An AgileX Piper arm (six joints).
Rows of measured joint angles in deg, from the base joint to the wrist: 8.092, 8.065, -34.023, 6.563, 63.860, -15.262; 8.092, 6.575, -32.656, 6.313, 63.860, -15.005; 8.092, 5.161, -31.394, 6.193, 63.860, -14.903; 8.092, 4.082, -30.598, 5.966, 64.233, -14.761; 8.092, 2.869, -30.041, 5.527, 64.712, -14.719; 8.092, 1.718, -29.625, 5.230, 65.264, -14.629; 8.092, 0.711, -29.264, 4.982, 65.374, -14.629; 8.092, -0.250, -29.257, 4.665, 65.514, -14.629; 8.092, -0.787, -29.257, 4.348, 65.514, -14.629; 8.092, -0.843, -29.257, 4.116, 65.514, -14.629; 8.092, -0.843, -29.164, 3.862, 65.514, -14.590; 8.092, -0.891, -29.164, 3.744, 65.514, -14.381; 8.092, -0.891, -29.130, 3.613, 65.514, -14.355; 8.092, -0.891, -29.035, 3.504, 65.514, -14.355; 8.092, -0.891, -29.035, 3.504, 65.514, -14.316; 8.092, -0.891, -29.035, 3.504, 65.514, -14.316; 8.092, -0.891, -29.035, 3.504, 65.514, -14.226; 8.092, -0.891, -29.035, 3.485, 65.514, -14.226; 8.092, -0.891, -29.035, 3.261, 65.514, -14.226; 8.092, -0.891, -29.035, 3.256, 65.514, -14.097; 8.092, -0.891, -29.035, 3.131, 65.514, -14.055; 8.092, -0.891, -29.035, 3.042, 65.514, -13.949
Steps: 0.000, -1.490, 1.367, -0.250, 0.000, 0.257; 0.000, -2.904, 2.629, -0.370, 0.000, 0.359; 0.000, -3.983, 3.425, -0.597, 0.373, 0.501; 0.000, -5.196, 3.982, -1.036, 0.852, 0.543; 0.000, -6.347, 4.398, -1.333, 1.404, 0.633; 0.000, -7.354, 4.759, -1.581, 1.514, 0.633; 0.000, -8.315, 4.766, -1.898, 1.654, 0.633; 0.000, -8.852, 4.766, -2.215, 1.654, 0.633; 0.000, -8.908, 4.766, -2.447, 1.654, 0.633; 0.000, -8.908, 4.859, -2.701, 1.654, 0.672; 0.000, -8.956, 4.859, -2.819, 1.654, 0.881; 0.000, -8.956, 4.893, -2.950, 1.654, 0.907; 0.000, -8.956, 4.988, -3.059, 1.654, 0.907; 0.000, -8.956, 4.988, -3.059, 1.654, 0.946; 0.000, -8.956, 4.988, -3.059, 1.654, 0.946; 0.000, -8.956, 4.988, -3.059, 1.654, 1.036; 0.000, -8.956, 4.988, -3.078, 1.654, 1.036; 0.000, -8.956, 4.988, -3.302, 1.654, 1.036; 0.000, -8.956, 4.988, -3.307, 1.654, 1.165; 0.000, -8.956, 4.988, -3.432, 1.654, 1.207; 0.000, -8.956, 4.988, -3.521, 1.654, 1.313
